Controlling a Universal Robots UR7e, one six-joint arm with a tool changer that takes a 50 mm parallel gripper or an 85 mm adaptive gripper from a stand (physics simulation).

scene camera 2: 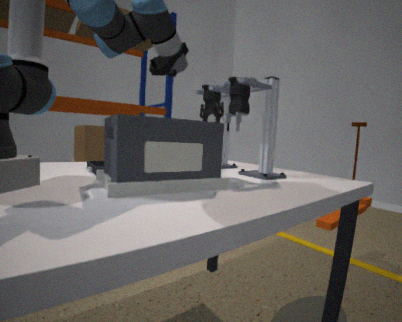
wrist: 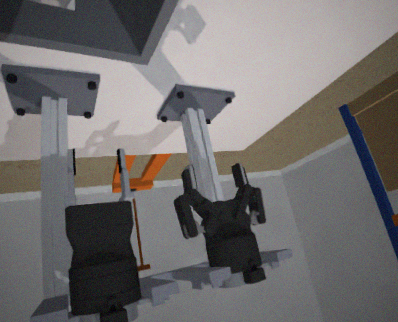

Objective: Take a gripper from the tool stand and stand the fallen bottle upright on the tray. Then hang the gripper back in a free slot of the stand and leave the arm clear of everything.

Note:
I see a black gripper (wrist: 226,226) and a tool stand (wrist: 56,94).

